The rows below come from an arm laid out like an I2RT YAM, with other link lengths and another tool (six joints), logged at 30 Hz.
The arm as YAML. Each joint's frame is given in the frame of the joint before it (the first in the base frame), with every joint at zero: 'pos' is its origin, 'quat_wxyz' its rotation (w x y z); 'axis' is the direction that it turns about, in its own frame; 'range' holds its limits. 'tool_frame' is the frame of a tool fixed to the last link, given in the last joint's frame.
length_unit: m
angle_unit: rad
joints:
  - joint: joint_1
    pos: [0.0, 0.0, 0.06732]
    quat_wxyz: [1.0, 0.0, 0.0, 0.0]
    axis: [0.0, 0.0, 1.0]
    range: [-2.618, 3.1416]
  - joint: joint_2
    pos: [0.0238, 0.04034, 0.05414]
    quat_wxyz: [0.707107, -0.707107, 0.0, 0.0]
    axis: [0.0, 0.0, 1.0]
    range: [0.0, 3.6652]
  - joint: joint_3
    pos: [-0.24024, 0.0, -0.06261]
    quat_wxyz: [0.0, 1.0, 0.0, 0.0]
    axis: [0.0, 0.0, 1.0]
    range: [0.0, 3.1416]
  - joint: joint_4
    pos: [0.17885, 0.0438, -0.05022]
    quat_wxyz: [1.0, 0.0, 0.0, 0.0]
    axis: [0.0, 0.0, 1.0]
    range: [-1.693, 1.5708]
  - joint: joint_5
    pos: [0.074, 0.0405, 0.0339]
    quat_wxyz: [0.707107, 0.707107, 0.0, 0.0]
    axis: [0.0, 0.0, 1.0]
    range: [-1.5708, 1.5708]
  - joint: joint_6
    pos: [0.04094, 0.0, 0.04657]
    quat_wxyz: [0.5, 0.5, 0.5, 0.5]
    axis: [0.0, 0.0, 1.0]
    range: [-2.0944, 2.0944]
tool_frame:
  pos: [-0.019, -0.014, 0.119]
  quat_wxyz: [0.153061, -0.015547, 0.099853, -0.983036]
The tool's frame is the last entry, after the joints.
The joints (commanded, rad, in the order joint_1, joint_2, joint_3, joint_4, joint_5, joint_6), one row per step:
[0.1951, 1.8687, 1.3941, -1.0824, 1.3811, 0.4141]
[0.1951, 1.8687, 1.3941, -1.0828, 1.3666, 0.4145]
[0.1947, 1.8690, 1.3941, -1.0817, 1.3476, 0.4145]
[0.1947, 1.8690, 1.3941, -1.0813, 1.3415, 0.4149]
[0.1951, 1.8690, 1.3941, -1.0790, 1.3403, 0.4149]
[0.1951, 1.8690, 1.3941, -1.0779, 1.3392, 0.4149]
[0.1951, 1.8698, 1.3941, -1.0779, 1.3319, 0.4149]
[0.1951, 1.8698, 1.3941, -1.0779, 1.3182, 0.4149]
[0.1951, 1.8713, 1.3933, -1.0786, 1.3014, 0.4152]
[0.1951, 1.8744, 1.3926, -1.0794, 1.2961, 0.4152]
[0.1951, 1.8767, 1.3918, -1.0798, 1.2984, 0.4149]
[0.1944, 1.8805, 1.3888, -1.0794, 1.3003, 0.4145]
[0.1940, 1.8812, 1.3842, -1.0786, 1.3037, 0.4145]
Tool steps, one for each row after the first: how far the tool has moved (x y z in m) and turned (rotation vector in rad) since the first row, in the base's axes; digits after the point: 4 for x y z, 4 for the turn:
[-0.0001, 0.0006, -0.0022, 0.0142, 0.0028, 0.0001]
[-0.0002, 0.0014, -0.0052, 0.0330, 0.0057, 0.0000]
[-0.0001, 0.0017, -0.0061, 0.0392, 0.0061, 0.0000]
[0.0002, 0.0019, -0.0063, 0.0408, 0.0041, 0.0005]
[0.0003, 0.0020, -0.0064, 0.0421, 0.0032, 0.0005]
[0.0003, 0.0023, -0.0078, 0.0491, 0.0054, 0.0006]
[0.0002, 0.0030, -0.0099, 0.0625, 0.0081, 0.0008]
[-0.0001, 0.0039, -0.0130, 0.0785, 0.0140, 0.0009]
[-0.0002, 0.0041, -0.0147, 0.0828, 0.0195, 0.0007]
[-0.0002, 0.0040, -0.0152, 0.0798, 0.0228, 0.0006]
[-0.0005, 0.0036, -0.0165, 0.0766, 0.0291, -0.0002]
[-0.0012, 0.0032, -0.0170, 0.0724, 0.0328, -0.0008]

